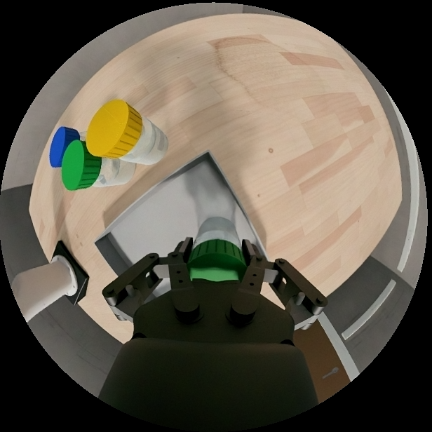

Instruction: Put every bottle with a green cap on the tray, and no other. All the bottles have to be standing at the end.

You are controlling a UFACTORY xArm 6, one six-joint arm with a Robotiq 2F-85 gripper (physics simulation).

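Observation:
My gripper (pixel 217 245) is shut on a green-capped bottle (pixel 217 255), with a finger at each side of the cap. The bottle's clear body points down over the grey tray (pixel 165 200), near the tray's right side. Whether its base touches the tray floor I cannot tell. A second green-capped bottle (pixel 81 165) stands on the table to the left of the tray. A yellow-capped bottle (pixel 114 129) stands beside it, and a blue-capped bottle (pixel 64 146) stands behind them at the far left, mostly hidden.
A white cylindrical robot base (pixel 45 282) on a black plate (pixel 80 285) is at the lower left. The wooden table (pixel 320 150) stretches above and to the right of the tray. The three other bottles stand close together near the table's left edge.

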